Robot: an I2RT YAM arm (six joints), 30 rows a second.
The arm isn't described. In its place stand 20 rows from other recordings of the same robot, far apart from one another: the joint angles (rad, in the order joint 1, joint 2, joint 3, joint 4, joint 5, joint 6), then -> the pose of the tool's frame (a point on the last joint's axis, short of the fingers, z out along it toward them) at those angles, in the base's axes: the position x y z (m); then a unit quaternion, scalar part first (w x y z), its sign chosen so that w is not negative.
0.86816, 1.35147, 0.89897, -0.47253, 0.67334, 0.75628 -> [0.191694 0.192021 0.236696 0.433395 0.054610 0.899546 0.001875]
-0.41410, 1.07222, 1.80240, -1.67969, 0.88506, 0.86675 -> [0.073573 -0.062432 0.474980 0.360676 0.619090 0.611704 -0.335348]
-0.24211, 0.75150, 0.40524, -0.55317, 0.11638, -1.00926 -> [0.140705 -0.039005 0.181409 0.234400 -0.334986 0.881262 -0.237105]
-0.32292, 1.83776, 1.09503, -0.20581, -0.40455, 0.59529 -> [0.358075 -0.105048 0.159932 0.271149 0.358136 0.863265 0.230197]
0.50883, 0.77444, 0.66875, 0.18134, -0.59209, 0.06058 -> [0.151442 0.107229 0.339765 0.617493 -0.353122 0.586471 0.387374]
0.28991, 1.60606, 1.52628, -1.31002, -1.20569, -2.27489 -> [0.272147 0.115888 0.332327 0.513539 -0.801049 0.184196 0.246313]
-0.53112, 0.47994, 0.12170, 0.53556, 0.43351, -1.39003 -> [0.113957 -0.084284 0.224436 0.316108 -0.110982 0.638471 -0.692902]
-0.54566, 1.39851, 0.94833, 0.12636, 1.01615, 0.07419 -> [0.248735 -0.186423 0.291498 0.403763 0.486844 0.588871 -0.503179]
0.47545, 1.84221, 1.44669, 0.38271, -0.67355, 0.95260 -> [0.382629 0.221970 0.327505 0.347127 -0.066861 0.707486 0.611961]
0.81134, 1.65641, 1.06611, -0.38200, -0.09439, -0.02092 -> [0.232471 0.249730 0.199593 0.254418 -0.398550 0.867416 0.154979]
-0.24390, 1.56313, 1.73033, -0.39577, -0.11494, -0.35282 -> [0.346540 -0.082030 0.452649 0.606626 -0.078223 0.778734 -0.139501]
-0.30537, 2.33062, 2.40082, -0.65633, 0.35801, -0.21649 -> [0.503116 -0.171677 0.322551 0.408908 0.122602 0.862556 -0.271587]
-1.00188, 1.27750, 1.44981, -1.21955, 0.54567, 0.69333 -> [0.106707 -0.201172 0.376905 0.206270 0.743521 0.563309 -0.295488]
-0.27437, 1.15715, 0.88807, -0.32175, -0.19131, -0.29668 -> [0.248739 -0.062980 0.287255 0.473230 -0.054742 0.877751 -0.051087]
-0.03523, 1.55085, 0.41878, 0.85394, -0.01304, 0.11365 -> [0.278353 -0.009346 0.151049 0.601584 0.055453 0.796362 0.028809]
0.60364, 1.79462, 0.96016, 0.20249, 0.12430, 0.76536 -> [0.311892 0.209687 0.165100 0.384808 0.099901 0.884934 0.242556]
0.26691, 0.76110, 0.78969, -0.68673, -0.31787, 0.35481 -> [0.148818 0.052227 0.296621 0.370790 -0.030731 0.888571 0.268351]
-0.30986, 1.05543, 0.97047, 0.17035, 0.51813, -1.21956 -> [0.226658 -0.091082 0.391153 0.393867 -0.117671 0.670155 -0.617992]
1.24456, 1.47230, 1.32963, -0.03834, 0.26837, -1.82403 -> [0.121633 0.330063 0.381275 0.578741 -0.757584 0.113384 -0.279767]
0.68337, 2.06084, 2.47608, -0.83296, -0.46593, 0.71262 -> [0.331825 0.290814 0.457245 0.281967 -0.113907 0.817461 0.489160]
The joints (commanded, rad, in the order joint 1, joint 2, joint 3, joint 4, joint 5, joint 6), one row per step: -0.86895 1.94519 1.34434 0.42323 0.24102 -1.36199; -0.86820 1.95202 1.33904 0.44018 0.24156 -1.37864; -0.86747 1.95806 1.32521 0.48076 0.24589 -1.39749; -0.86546 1.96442 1.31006 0.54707 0.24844 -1.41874; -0.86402 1.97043 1.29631 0.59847 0.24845 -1.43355; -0.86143 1.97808 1.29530 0.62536 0.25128 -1.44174; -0.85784 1.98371 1.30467 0.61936 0.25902 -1.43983; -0.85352 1.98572 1.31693 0.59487 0.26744 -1.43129; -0.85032 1.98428 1.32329 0.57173 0.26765 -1.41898; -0.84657 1.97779 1.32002 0.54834 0.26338 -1.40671; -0.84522 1.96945 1.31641 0.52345 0.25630 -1.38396; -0.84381 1.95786 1.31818 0.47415 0.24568 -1.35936; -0.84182 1.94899 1.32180 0.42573 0.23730 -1.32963; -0.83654 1.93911 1.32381 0.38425 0.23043 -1.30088; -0.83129 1.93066 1.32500 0.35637 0.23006 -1.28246; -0.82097 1.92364 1.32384 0.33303 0.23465 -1.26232; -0.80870 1.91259 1.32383 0.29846 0.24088 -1.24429; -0.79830 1.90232 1.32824 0.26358 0.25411 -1.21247; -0.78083 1.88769 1.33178 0.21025 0.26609 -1.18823
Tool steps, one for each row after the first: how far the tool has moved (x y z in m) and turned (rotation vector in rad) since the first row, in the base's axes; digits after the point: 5 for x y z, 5 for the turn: 0.00068 -0.00030 -0.00301 -0.01099 0.01168 0.00304; 0.00079 -0.00014 -0.00603 -0.03543 0.01558 0.00233; 0.00145 0.00037 -0.00683 -0.07908 0.00577 0.00396; 0.00179 0.00100 -0.00857 -0.10968 -0.00156 0.00633; 0.00331 0.00091 -0.00937 -0.12727 -0.00590 0.00639; 0.00548 0.00051 -0.00935 -0.12503 -0.00553 0.00216; 0.00771 0.00056 -0.00875 -0.11094 -0.00316 -0.00238; 0.00906 0.00126 -0.00846 -0.09406 -0.00419 -0.00044; 0.00956 0.00355 -0.00921 -0.07326 -0.00245 0.00644; 0.00906 0.00541 -0.00943 -0.04753 -0.01022 0.01188; 0.00852 0.00756 -0.00904 -0.00849 -0.00964 0.02011; 0.00836 0.00954 -0.00910 0.03292 -0.01323 0.02486; 0.00905 0.01273 -0.00852 0.06918 -0.01969 0.03071; 0.00974 0.01555 -0.00738 0.09129 -0.02351 0.03195; 0.01194 0.01982 -0.00718 0.11272 -0.02819 0.03279; 0.01414 0.02523 -0.00602 0.13719 -0.02630 0.03378; 0.01579 0.02959 -0.00369 0.16353 -0.03730 0.02276; 0.01865 0.03717 -0.00169 0.19701 -0.03047 0.02012
